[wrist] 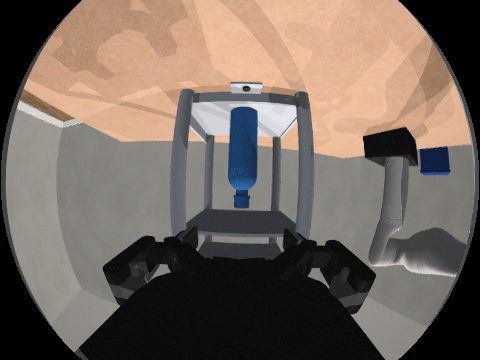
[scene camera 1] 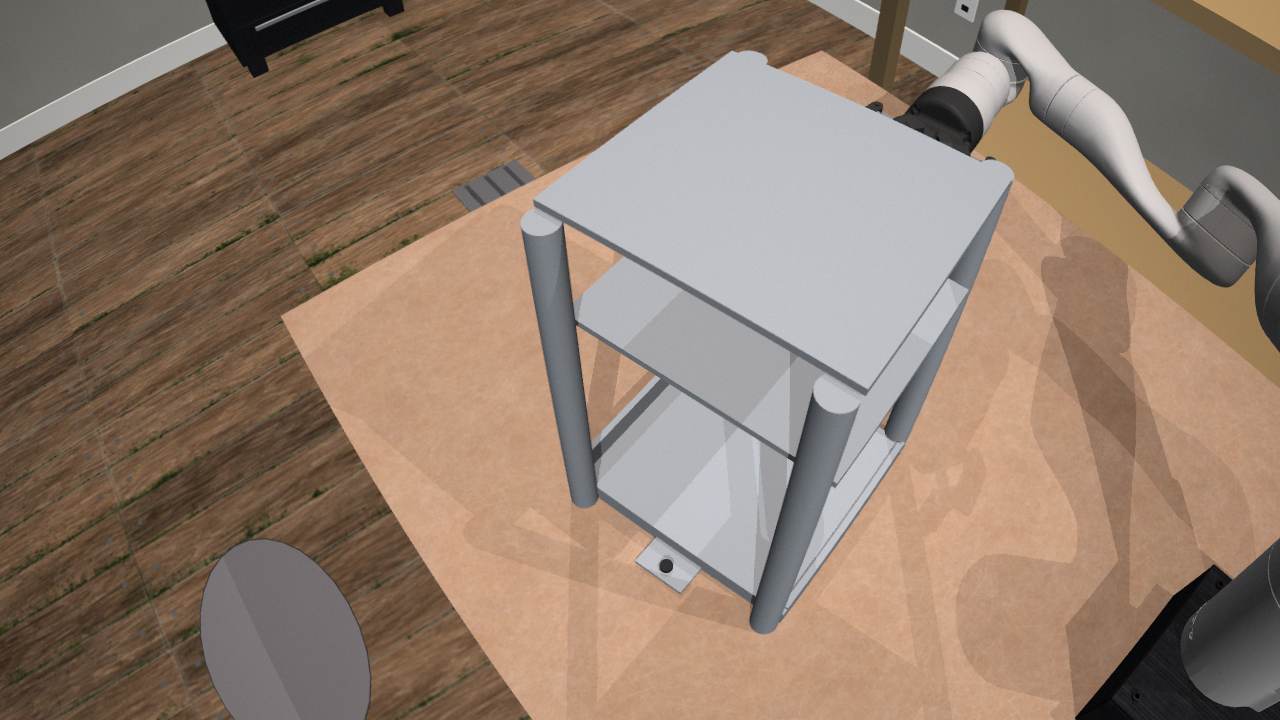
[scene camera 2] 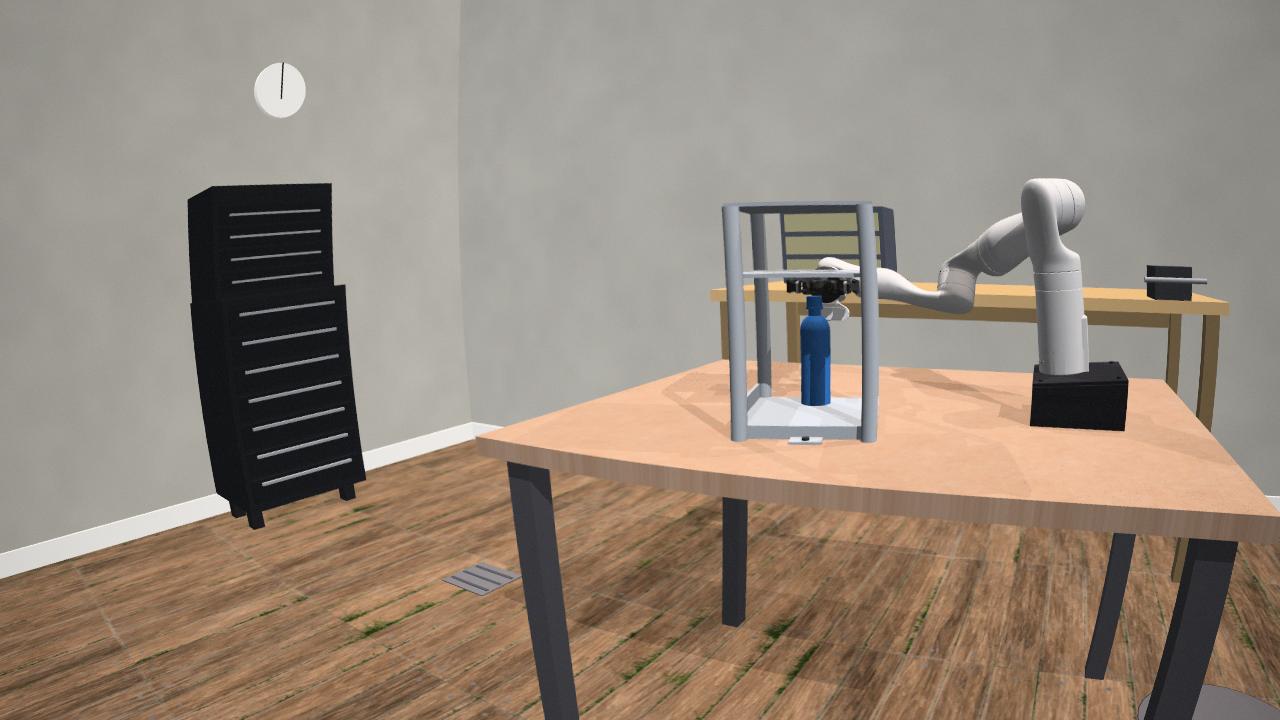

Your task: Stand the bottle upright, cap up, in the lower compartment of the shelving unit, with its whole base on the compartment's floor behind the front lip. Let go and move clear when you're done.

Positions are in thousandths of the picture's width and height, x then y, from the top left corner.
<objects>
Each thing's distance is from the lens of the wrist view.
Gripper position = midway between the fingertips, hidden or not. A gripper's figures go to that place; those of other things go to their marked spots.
my gripper (wrist: 501, 662): 16 cm
blue bottle (wrist: 507, 390): 26 cm
grey shelving unit (wrist: 439, 321): 33 cm
The marked spots on the grey shelving unit and the blue bottle are 10 cm apart.
</objects>
